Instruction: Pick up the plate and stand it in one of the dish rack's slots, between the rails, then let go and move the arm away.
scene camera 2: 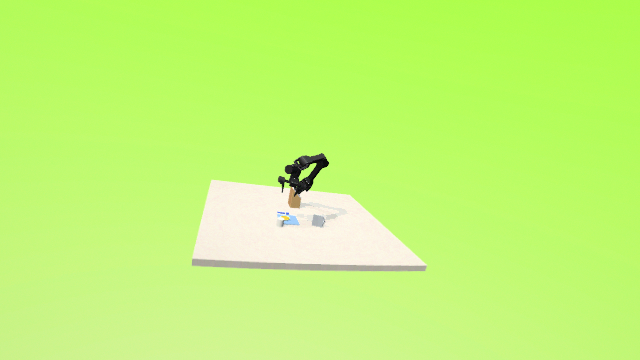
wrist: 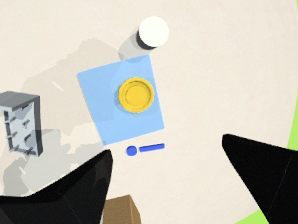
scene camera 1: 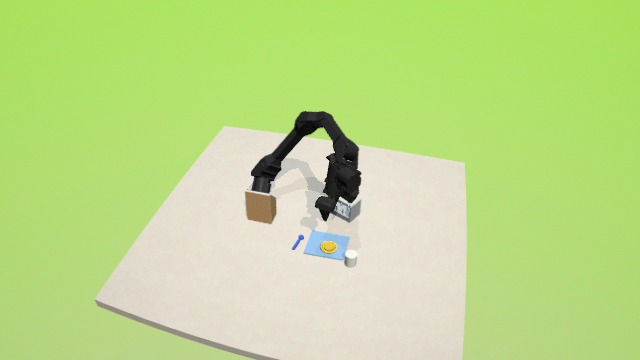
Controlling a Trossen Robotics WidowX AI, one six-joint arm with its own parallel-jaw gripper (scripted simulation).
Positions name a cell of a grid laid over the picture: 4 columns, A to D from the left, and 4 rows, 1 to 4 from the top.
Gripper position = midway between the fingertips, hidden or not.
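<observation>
Scene camera 1 shows me my gripper (scene camera 1: C3), which is open and holds nothing. In the wrist view I find my gripper (wrist: C3) again, and a yellow plate (wrist: B2) is visible there too.
</observation>
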